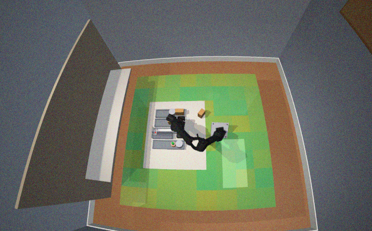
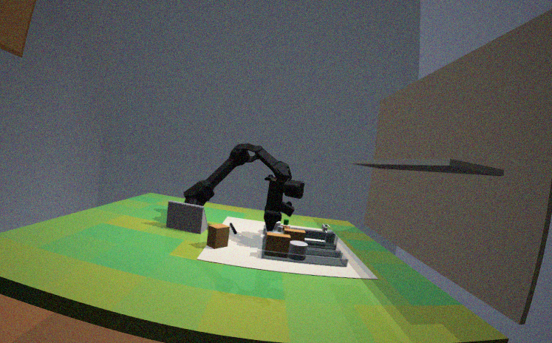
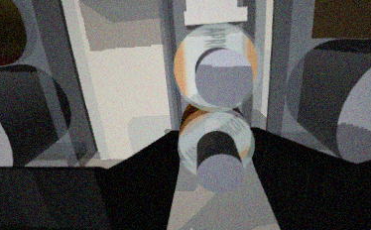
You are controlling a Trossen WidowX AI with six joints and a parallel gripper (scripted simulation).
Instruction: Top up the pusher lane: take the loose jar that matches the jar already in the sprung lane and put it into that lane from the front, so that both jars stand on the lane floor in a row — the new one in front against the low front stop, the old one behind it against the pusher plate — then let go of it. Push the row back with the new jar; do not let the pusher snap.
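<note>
Right now my gripper tip is 6 cm short of the white mat, 3 cm above it and 1 cm to the right of it. Round my gripper tip: black rod: 14 cm behind, 11 cm to the left, 2 cm below; shelf: 51 cm ahead, 34 cm above, 3 cm to the right; brown box: 19 cm behind, 14 cm to the right, 1 cm above.
</note>
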